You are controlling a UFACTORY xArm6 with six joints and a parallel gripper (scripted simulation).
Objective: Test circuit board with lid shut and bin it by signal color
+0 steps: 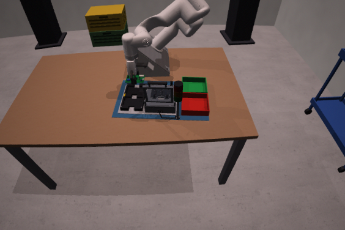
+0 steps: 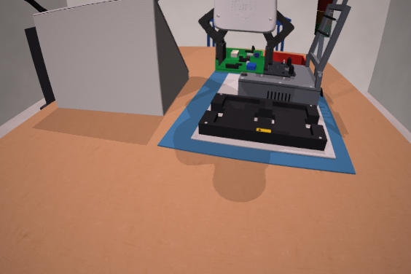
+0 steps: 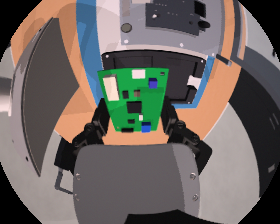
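The plate lies 15 cm to the left of my hand, 9 cm ahead of it and 5 cm below it. The rest, counted from my hand: latch hook: 22 cm to the left, 4 cm below, 4 cm ahead; green circuit board: right at my hand; tester lid: 21 cm ahead, 12 cm to the left, 6 cm above.
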